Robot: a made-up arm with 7 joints. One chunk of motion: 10 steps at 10 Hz.
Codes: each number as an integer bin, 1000 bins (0 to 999) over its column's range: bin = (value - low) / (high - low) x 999, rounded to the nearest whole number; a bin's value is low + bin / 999 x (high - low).
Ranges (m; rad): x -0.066..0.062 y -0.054..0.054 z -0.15..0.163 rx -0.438..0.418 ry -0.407..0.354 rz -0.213..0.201
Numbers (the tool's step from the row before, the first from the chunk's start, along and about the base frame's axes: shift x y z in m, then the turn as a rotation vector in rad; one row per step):
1: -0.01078 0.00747 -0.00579 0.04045 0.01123 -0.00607
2: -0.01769 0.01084 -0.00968 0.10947 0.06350 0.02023
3: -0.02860 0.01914 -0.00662 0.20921 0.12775 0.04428
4: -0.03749 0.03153 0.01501 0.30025 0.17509 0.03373
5: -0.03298 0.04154 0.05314 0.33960 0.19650 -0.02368
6: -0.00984 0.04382 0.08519 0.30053 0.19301 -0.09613
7: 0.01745 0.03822 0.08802 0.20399 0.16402 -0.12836
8: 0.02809 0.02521 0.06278 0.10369 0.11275 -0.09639
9: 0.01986 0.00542 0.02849 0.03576 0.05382 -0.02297
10: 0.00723 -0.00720 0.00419 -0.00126 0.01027 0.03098
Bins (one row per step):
1: 431 569 460 558 549 499
2: 377 600 448 639 618 563
3: 292 677 458 755 702 621
4: 223 791 527 862 764 595
5: 258 884 648 908 792 457
6: 438 905 751 862 788 282
7: 651 853 760 749 750 204
8: 734 733 679 632 682 281
9: 670 550 570 553 605 459
10: 572 433 492 510 548 589

